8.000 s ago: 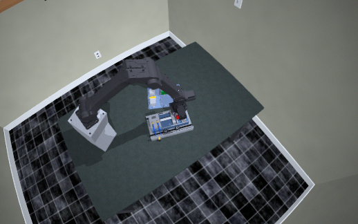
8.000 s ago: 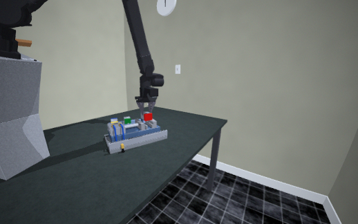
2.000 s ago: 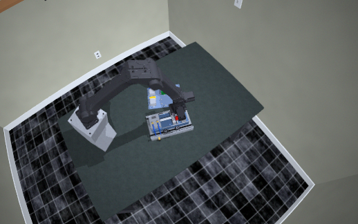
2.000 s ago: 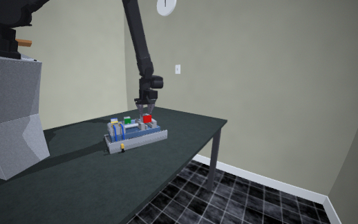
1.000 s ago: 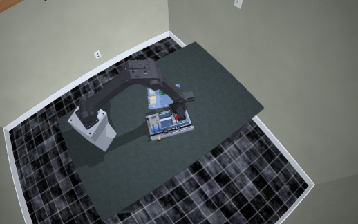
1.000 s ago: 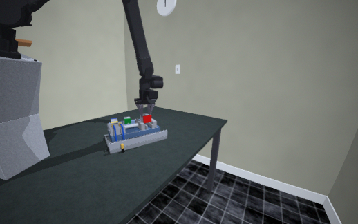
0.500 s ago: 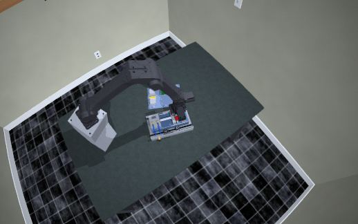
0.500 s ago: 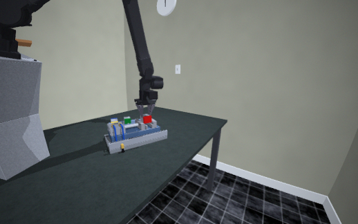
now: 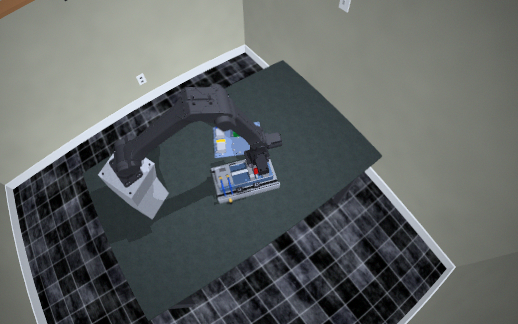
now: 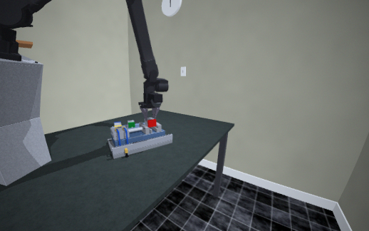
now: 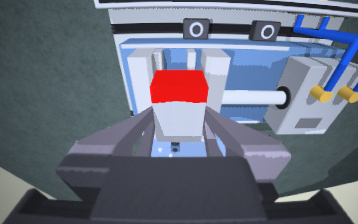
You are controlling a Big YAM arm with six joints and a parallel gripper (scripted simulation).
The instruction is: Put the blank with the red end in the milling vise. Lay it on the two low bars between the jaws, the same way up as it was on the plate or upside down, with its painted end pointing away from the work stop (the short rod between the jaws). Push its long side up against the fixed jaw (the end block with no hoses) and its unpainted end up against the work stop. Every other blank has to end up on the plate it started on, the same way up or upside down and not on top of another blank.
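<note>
My hand is 30 mm short of the work stop, 40 mm to the right of it and 30 mm above it. Also, from my hand: blue plate: 70 mm ahead, 220 mm to the left, 120 mm below; then yellow-ended blank: 20 mm behind, 240 mm to the left, 100 mm below; then green-ended blank: 100 mm ahead, 260 mm to the left, 100 mm below.
</note>
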